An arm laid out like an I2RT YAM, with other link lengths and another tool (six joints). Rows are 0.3 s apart.
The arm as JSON. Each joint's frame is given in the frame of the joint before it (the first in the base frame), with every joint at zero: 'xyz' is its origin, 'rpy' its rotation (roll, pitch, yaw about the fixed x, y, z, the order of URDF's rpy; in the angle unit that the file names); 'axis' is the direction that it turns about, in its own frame. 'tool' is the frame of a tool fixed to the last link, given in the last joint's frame.
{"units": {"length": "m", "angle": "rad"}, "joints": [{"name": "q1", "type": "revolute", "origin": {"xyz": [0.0, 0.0, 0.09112], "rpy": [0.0, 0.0, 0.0]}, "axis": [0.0, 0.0, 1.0]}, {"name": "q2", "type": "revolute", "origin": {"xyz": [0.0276, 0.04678, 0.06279], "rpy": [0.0, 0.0, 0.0]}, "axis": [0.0, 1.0, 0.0]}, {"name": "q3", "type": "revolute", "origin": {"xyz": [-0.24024, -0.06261, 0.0], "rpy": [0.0, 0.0, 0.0]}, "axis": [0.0, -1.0, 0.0]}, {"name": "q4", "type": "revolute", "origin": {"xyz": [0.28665, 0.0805, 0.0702], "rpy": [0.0, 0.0, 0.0]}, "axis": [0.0, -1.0, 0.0]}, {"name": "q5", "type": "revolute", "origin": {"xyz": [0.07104, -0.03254, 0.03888], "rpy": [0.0, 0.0, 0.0]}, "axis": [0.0, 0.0, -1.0]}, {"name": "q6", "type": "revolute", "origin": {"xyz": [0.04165, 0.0, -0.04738], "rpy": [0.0, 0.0, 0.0]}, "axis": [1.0, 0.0, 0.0]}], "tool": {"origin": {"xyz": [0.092, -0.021, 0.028], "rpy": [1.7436, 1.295, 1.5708]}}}
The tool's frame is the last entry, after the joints.
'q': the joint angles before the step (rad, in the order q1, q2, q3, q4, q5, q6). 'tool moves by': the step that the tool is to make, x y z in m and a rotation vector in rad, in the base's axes. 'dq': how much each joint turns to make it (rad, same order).
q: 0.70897 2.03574 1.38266 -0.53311 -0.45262 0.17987
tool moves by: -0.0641 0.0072 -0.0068 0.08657 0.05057 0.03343
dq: 0.08874 -0.14235 -0.24405 0.17179 -0.06682 0.10208
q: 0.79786 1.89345 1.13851 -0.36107 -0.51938 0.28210
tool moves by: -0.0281 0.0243 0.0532 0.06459 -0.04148 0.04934
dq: 0.08343 -0.11948 0.01792 -0.04132 0.00567 0.04110
